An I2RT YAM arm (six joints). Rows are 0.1 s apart.
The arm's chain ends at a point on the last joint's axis. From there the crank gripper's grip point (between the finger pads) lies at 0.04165 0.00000 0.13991 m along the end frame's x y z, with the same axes.
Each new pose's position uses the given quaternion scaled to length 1; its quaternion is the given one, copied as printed.
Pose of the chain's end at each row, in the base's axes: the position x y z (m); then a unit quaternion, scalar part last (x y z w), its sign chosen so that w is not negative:
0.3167 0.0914 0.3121 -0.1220 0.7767 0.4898 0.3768
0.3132 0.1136 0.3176 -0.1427 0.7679 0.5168 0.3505
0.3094 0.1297 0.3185 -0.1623 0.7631 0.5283 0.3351
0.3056 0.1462 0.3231 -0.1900 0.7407 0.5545 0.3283
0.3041 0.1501 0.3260 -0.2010 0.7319 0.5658 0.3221
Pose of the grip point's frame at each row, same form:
0.3533 0.2182 0.2497 -0.1220 0.7767 0.4898 0.3768
0.3382 0.2446 0.2582 -0.1427 0.7679 0.5168 0.3505
0.3269 0.2621 0.2597 -0.1623 0.7631 0.5283 0.3351
0.3145 0.2820 0.2704 -0.1900 0.7407 0.5545 0.3283
0.3086 0.2870 0.2756 -0.2010 0.7319 0.5658 0.3221

